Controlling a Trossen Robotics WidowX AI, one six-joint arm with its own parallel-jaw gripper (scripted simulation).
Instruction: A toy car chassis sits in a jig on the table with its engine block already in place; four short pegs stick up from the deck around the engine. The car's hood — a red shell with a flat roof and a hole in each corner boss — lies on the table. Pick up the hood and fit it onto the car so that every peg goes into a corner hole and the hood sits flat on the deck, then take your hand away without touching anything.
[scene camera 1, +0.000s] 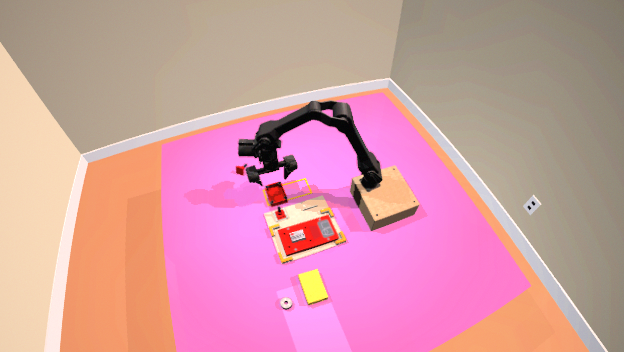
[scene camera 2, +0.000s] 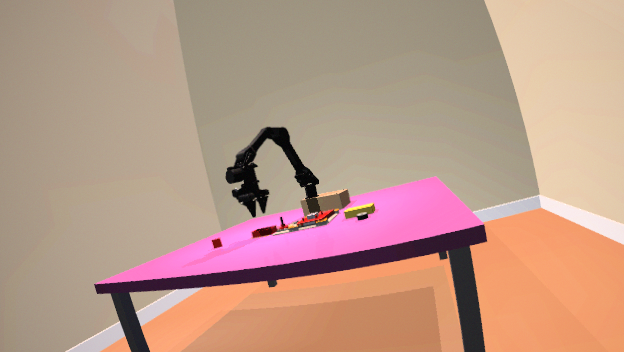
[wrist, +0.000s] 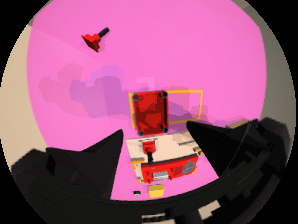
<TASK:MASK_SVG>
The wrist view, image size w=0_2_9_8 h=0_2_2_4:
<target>my gripper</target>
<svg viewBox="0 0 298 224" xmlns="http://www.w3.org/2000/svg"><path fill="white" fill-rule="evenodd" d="M291 140L287 125L270 117L263 117L262 121L250 120L233 129L188 120L186 129L189 129L190 135L204 152L218 177L189 192L152 200L121 201L113 200L110 196L124 143L124 129L110 133L108 137L98 140L97 144L90 145L84 151L47 147L45 152L41 152L40 149L36 151L33 148L33 151L28 151L27 155L13 163L11 175L25 200L47 224L154 224L166 220L174 220L176 224L247 224L263 208L281 181L274 173L277 175L278 169L286 163ZM220 202L220 208L212 210L213 216L202 220L198 208L212 204L214 200Z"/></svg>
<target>red hood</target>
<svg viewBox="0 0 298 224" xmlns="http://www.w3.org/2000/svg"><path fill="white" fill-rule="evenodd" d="M165 89L133 93L132 99L138 136L160 135L160 133L169 131L168 91L165 91Z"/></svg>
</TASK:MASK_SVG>
